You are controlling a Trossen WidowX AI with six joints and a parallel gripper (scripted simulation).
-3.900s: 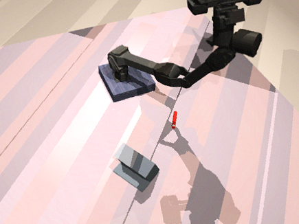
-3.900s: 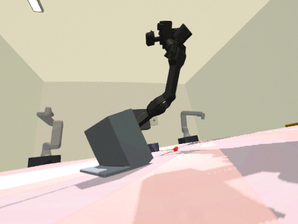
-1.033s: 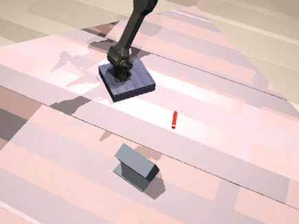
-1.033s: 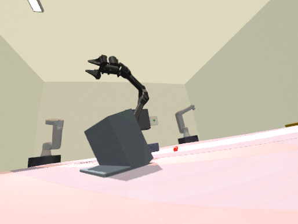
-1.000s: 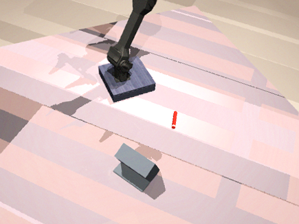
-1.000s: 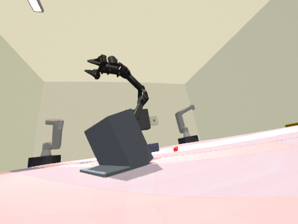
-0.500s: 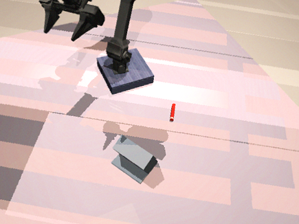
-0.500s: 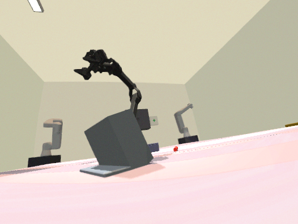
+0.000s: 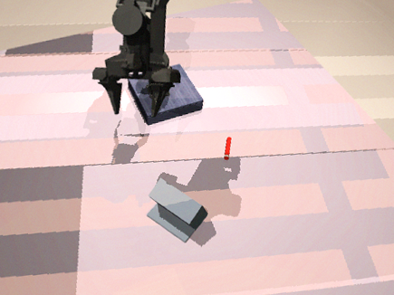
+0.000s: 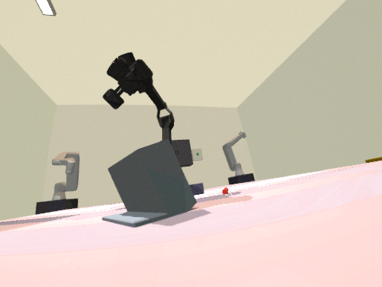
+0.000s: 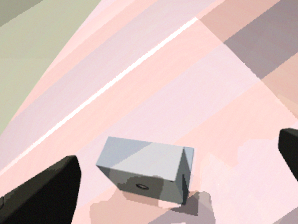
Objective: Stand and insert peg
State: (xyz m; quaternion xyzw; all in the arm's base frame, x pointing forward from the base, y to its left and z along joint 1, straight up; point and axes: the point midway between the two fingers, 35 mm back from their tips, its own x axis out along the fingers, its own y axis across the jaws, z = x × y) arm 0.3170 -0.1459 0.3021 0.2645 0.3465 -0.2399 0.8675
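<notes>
Now: the red peg 6 cm behind my gripper tip, 29 cm to the left of it and 32 cm below it. Also, from my gripper tip: thin flat foot (10 cm ahead, 6 cm to the left, 32 cm below); sloped panel (9 cm ahead, 8 cm to the left, 27 cm below).
</notes>
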